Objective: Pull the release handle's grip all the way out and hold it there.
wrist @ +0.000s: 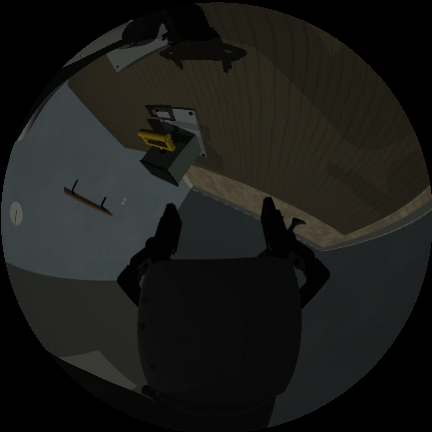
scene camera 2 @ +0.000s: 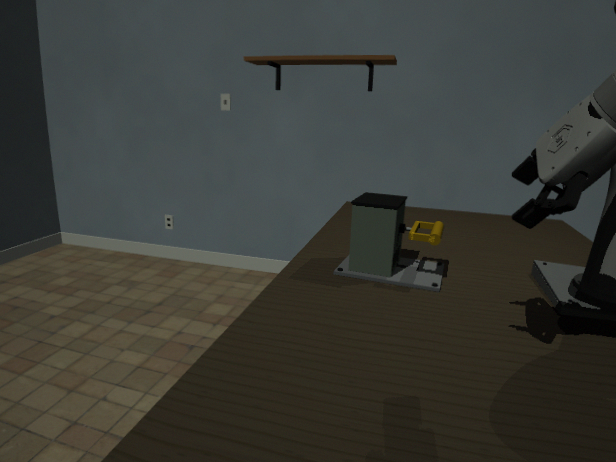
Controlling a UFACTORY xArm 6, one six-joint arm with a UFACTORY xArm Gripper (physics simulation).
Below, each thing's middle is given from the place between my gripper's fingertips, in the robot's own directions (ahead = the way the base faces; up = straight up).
Labels:
Right now the grey base plate (scene camera 2: 420, 274) is 18 cm ahead of my hand, 33 cm to the right of it and 24 cm below it.

